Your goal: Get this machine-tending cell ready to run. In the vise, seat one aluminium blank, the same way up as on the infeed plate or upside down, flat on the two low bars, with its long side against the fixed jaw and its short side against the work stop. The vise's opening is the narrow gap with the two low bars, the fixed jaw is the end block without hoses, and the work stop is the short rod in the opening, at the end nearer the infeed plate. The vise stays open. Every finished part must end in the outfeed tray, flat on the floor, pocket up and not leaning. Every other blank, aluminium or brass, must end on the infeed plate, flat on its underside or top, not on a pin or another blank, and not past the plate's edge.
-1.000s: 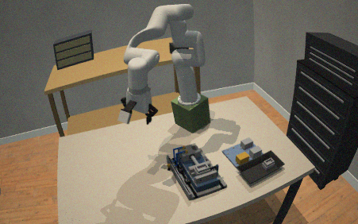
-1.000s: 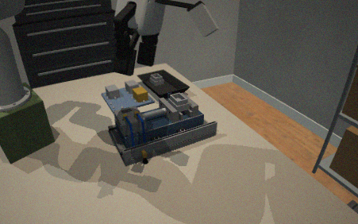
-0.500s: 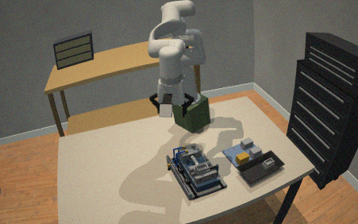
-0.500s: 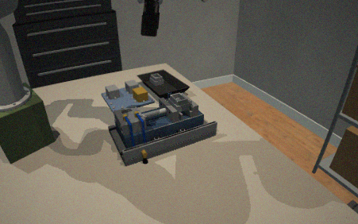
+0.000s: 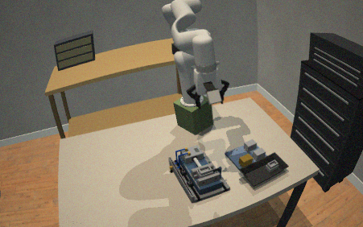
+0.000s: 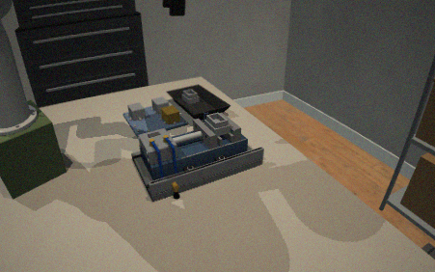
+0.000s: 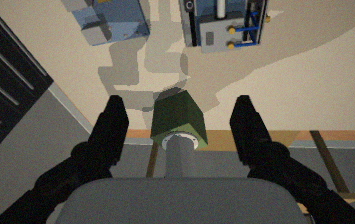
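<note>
The brass blank is 360 mm below my hand, 200 mm to the left of it and 10 mm ahead of it.
</note>
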